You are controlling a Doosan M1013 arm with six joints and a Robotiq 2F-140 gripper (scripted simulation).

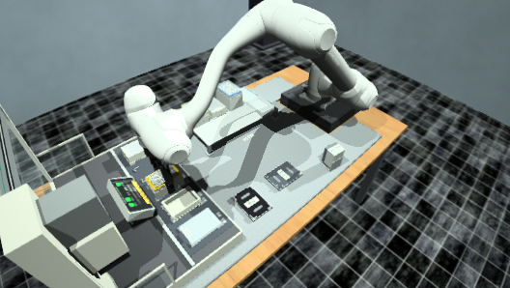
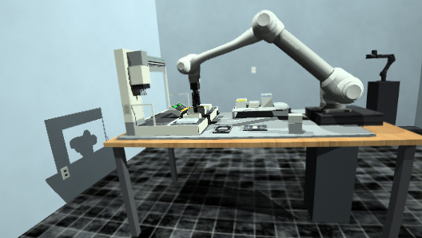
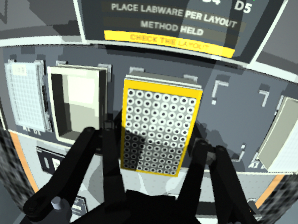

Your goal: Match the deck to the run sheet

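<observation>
Now: the one-well reservoir 120 mm to the left of my hand and 30 mm below it. Also, from my hand: yellow-rimmed tip rack: 10 mm to the right, 10 mm behind, 10 mm above; handler's head: 300 mm above, 290 mm to the left, 280 mm ahead; white deep-well block: 250 mm to the right, 10 mm below.
</observation>
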